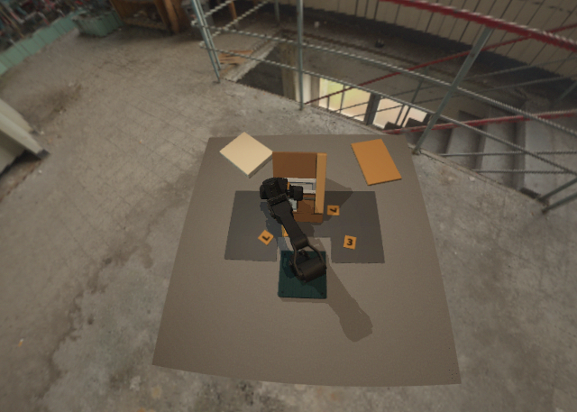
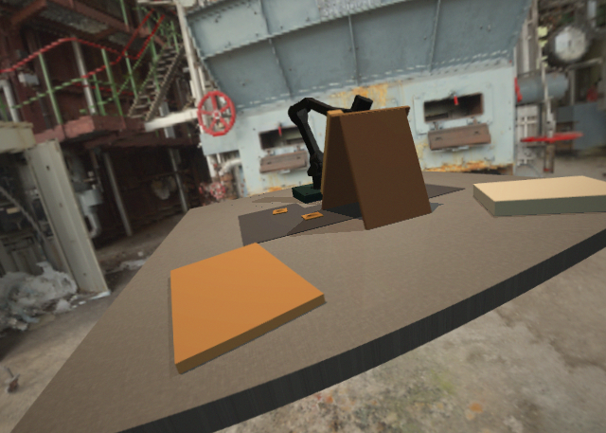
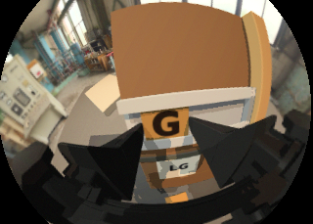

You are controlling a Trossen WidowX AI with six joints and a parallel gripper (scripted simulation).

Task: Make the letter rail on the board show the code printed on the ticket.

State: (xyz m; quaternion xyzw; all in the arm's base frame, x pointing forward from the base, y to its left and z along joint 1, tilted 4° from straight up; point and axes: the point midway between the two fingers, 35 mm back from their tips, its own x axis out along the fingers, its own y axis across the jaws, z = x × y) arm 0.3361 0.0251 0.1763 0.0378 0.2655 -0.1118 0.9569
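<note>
My gripper tip is now 9 cm above the white ticket, 6 cm past it and 1 cm to the left of it. Round my gripper tip: orange tile marked l 18 cm behind, 17 cm below, 13 cm to the left; orange tile marked g right at my gripper tip; dark mat 18 cm behind, 17 cm below, 6 cm to the right.
</note>
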